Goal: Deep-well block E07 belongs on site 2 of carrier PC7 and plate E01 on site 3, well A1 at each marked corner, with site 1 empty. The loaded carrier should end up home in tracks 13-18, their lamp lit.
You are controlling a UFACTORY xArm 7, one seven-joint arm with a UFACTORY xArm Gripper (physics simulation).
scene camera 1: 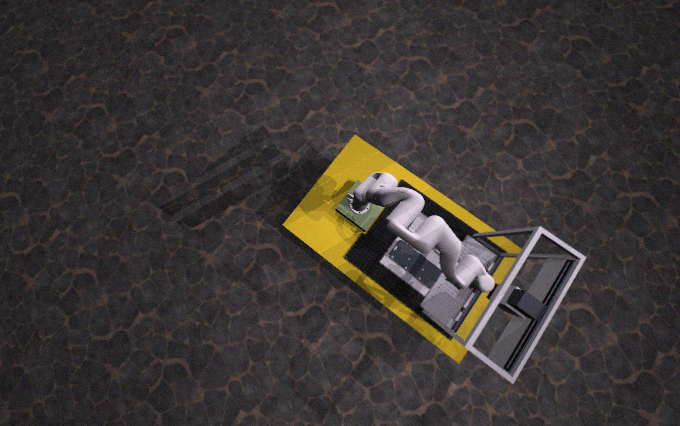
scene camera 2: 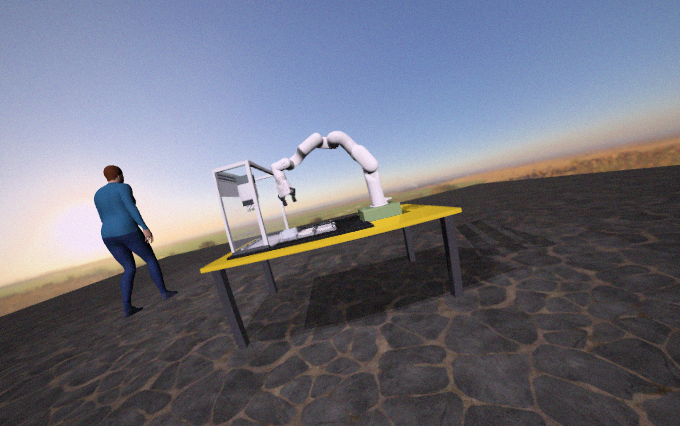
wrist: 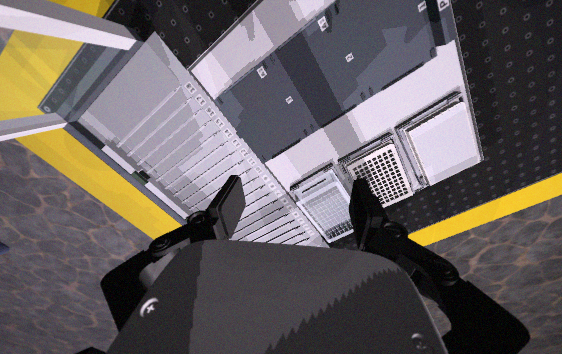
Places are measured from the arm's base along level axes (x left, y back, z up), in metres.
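Pixels of known places: gripper, fingertip midpoint: point(scene camera 2: 290, 203) point(wrist: 295, 191); arm's base at its link origin: point(scene camera 1: 359, 204) point(scene camera 2: 378, 205).
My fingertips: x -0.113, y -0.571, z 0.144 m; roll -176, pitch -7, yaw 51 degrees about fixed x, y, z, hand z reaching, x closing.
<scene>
For each thing: its top centre in the pictures, then the offset to it from my fingertips. Level surfaces: height alone.
- dark carrier at its top centre: point(wrist: 323, 77) point(scene camera 1: 416, 264) point(scene camera 2: 308, 225) dx -0.030, dy +0.087, dz -0.176 m
- clear gridded plate at its top centre: point(wrist: 332, 214) point(scene camera 2: 288, 229) dx +0.166, dy -0.037, dz -0.153 m
- cream block with square wells, top centre: point(wrist: 381, 181) dx +0.181, dy +0.069, dz -0.180 m
- white flat-topped piece at its top centre: point(wrist: 445, 147) point(scene camera 1: 419, 225) dx +0.193, dy +0.180, dz -0.180 m
- black perforated mat at its surface level: dz -0.206 m
My gripper point(scene camera 2: 289, 200) point(wrist: 295, 191) is open and empty, high above the deck. The dark carrier point(scene camera 1: 414, 265) point(wrist: 260, 110) lies on a pale surface beside the track area point(scene camera 1: 446, 303) point(wrist: 165, 120). Its sites marked 3 and 2 are bare in the wrist view; site 1 is partly cut off. Beside it stand a clear gridded plate point(wrist: 325, 205), a cream block with square wells point(wrist: 382, 175) and a white flat-topped piece point(wrist: 442, 142). My right finger overlaps the edges of the plate and block. Labels E07 and E01 are not readable. No lit lamp can be made out.
A pale frame point(scene camera 1: 548, 319) point(scene camera 2: 257, 210) point(wrist: 65, 27) rises at the deck's far end, close to my wrist. A black perforated mat point(scene camera 1: 371, 250) point(wrist: 505, 110) lies on the yellow table point(scene camera 1: 366, 155) point(scene camera 2: 421, 213) point(wrist: 100, 180). A person point(scene camera 2: 115, 210) stands beyond the frame.
</scene>
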